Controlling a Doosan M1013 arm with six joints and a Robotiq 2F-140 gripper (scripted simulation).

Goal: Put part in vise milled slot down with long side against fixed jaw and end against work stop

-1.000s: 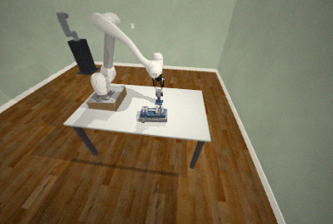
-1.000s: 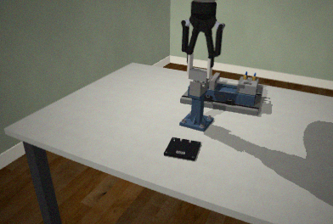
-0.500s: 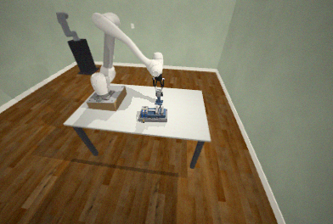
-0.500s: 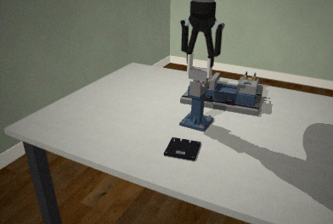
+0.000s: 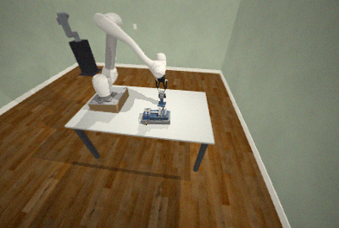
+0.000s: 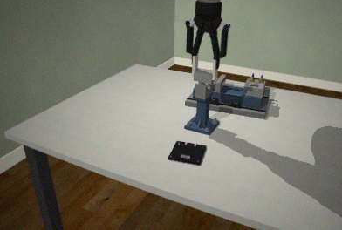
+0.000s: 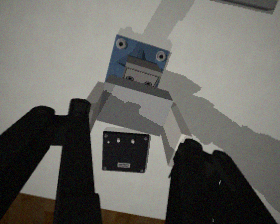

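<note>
My hand is 30 mm above the part. The rest, counted from my hand: work stop 50 mm ahead, 170 mm to the right, 120 mm below; blue foot 200 mm below; blue v-block stand 150 mm below.
</note>
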